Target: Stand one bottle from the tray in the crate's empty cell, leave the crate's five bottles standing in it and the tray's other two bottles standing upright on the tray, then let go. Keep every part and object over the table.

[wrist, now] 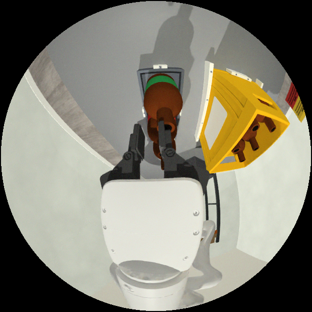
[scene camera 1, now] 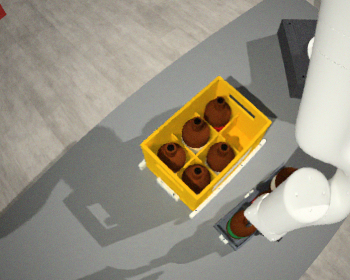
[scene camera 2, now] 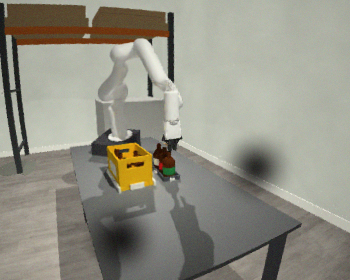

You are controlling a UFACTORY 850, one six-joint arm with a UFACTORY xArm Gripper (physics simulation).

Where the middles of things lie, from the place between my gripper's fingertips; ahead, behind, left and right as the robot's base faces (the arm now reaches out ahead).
Now: the green-label bottle (wrist: 162,100) 80 mm below my hand, 20 mm to the right of it and 10 mm behind it.
